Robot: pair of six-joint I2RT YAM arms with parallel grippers.
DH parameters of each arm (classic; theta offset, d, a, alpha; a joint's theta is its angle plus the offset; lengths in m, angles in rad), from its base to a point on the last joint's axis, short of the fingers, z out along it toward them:
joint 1: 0 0.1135 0.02 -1.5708
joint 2: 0 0 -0.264 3.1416
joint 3: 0.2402 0 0.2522 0
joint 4: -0.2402 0 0.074 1.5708
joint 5: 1.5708 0 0 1.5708
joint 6: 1.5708 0.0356 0 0
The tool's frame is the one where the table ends.
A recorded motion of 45 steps. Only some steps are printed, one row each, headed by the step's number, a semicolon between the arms.
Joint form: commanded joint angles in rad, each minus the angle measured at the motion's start. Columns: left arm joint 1, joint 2, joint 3, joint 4, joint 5, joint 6; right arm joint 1, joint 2, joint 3, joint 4, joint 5, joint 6.
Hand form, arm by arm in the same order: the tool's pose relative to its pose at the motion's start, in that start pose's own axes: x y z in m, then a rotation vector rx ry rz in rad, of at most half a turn. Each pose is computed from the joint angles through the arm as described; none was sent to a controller.
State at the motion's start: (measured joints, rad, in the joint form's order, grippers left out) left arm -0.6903 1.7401 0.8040 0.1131 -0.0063 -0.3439; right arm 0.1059 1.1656 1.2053 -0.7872 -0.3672 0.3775
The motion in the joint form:
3: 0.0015 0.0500 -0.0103 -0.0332 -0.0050 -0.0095; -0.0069 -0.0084 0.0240 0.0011 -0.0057 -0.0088
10: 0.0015 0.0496 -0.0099 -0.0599 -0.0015 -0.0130; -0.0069 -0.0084 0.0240 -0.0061 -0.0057 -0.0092
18: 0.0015 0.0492 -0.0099 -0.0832 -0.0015 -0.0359; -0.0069 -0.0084 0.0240 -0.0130 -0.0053 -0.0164
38: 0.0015 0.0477 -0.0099 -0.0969 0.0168 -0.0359; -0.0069 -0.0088 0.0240 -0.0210 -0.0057 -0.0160
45: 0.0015 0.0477 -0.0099 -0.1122 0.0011 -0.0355; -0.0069 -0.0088 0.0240 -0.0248 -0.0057 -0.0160
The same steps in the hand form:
3: 0.0164 0.0065 0.0117 -0.0375 0.0858 -0.0098; -0.0048 0.0035 -0.0080 -0.0125 -0.0304 -0.0166
10: 0.0189 0.0073 0.0113 -0.0433 0.1113 -0.0133; -0.0040 0.0033 -0.0080 -0.0101 -0.0242 -0.0144
18: 0.0212 0.0081 0.0108 -0.0527 0.1322 -0.0360; -0.0034 0.0030 -0.0080 -0.0073 -0.0184 -0.0191
38: 0.0226 0.0079 0.0103 -0.0399 0.1501 -0.0373; -0.0025 0.0027 -0.0081 -0.0052 -0.0116 -0.0159
45: 0.0239 0.0090 0.0100 -0.0599 0.1589 -0.0356; -0.0022 0.0026 -0.0081 -0.0039 -0.0083 -0.0145

